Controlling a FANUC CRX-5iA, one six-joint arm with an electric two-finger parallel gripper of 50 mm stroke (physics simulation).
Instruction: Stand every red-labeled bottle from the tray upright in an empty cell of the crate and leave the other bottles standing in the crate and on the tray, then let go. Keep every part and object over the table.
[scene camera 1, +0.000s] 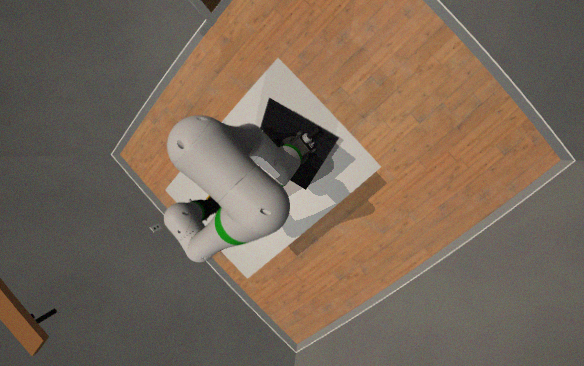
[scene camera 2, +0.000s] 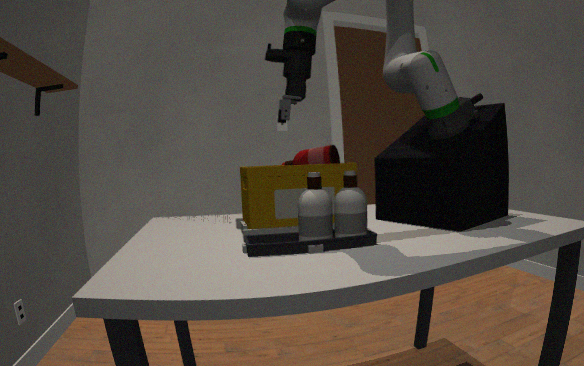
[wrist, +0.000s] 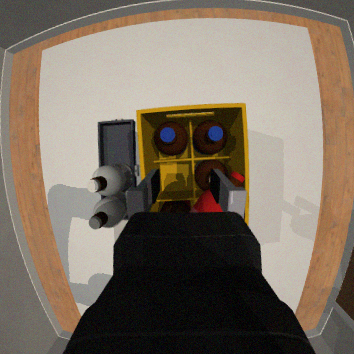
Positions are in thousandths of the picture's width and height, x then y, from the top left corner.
Note:
In view: my gripper (scene camera 2: 485, 332) and a red-labeled bottle (scene camera 2: 564, 422).
My gripper shows as well in the wrist view (wrist: 521, 507).

